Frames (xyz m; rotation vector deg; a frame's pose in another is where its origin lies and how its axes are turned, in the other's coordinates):
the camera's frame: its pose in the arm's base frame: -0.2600 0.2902 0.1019 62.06 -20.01 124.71
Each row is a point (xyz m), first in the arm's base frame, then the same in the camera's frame.
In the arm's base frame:
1: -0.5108 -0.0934 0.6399
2: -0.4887 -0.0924 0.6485
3: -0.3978 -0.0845 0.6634
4: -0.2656 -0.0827 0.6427
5: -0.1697 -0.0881 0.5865
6: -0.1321 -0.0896 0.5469
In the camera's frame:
1: 0.3566 0.4817 0.3746
2: 0.3543 0.4666 0.3928
3: 0.3305 0.4005 0.4529
4: 0.2583 0.3091 0.5189
5: 0.1707 0.2455 0.5447
6: 0.1229 0.2192 0.5436

